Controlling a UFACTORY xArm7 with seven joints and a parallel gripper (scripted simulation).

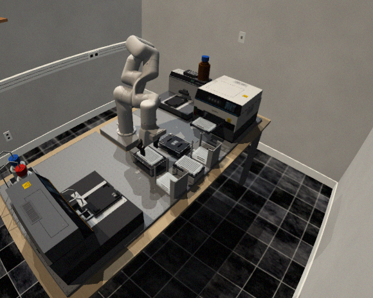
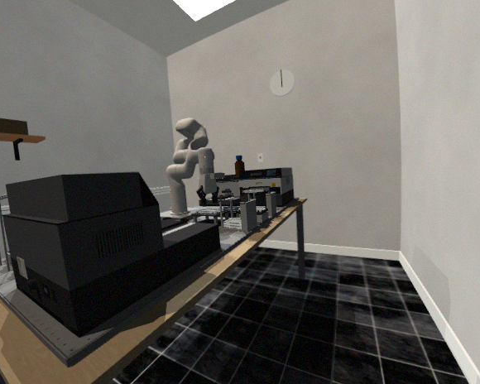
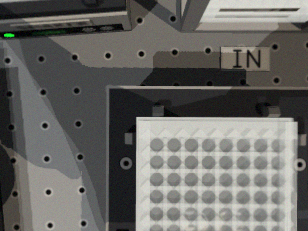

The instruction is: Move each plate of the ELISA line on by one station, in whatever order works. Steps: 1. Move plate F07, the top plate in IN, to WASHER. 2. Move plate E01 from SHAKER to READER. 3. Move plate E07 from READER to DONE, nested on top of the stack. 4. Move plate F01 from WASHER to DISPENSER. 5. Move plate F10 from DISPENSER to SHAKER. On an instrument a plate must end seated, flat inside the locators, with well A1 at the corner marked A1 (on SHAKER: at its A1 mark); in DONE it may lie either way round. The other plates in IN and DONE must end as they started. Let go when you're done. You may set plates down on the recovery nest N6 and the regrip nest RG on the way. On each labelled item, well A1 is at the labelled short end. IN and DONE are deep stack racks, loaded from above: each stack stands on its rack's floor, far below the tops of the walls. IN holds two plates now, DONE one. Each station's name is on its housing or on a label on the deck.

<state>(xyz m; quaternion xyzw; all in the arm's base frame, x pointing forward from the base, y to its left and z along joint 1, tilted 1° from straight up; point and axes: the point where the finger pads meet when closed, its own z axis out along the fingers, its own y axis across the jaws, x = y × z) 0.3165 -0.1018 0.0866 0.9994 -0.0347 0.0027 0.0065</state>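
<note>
Right now my hand is 5 cm above the regrip nest RG. Round my hand: nest N6 (21 cm to the left, 7 cm below, 1 cm ahead); DONE label (25 cm to the left, 11 cm below, 11 cm ahead); RG label (11 cm below, 8 cm to the right, 1 cm behind).
</note>
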